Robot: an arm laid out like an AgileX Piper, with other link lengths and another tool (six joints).
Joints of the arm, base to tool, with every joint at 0 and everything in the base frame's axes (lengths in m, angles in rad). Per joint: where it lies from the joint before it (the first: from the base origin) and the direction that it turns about. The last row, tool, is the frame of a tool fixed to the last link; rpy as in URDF.
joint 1: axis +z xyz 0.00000 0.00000 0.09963
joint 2: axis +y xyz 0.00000 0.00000 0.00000
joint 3: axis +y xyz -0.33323 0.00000 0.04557
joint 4: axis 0.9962 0 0.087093 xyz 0.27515 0.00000 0.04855
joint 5: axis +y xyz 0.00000 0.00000 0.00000
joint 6: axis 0.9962 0 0.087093 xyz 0.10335 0.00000 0.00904
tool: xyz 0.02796 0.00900 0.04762 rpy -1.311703 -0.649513 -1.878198
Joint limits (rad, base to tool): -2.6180..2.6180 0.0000..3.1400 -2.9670..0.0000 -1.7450..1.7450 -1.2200..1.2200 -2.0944..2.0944
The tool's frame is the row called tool.
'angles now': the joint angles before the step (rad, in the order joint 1, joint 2, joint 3, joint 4, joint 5, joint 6). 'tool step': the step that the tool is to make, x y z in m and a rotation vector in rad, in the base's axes. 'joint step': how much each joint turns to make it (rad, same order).
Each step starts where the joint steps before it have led.
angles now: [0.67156, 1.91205, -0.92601, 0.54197, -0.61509, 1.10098]
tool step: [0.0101, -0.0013, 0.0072, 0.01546, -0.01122, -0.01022]
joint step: [-0.01782, 0.00387, -0.03540, -0.00376, 0.01588, 0.00152]
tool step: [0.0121, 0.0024, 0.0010, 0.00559, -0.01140, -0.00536]
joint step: [-0.01306, 0.02612, -0.04381, -0.00754, 0.00614, 0.00017]
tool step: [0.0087, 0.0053, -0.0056, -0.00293, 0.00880, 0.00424]
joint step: [-0.00405, 0.03147, -0.03607, -0.00407, 0.01544, -0.00027]
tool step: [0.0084, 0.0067, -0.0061, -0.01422, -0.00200, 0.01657]
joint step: [-0.00299, 0.03438, -0.03333, -0.02335, 0.00676, 0.00040]
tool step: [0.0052, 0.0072, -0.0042, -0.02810, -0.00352, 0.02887]
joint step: [0.00015, 0.02384, -0.02353, -0.02863, 0.01215, -0.01097]
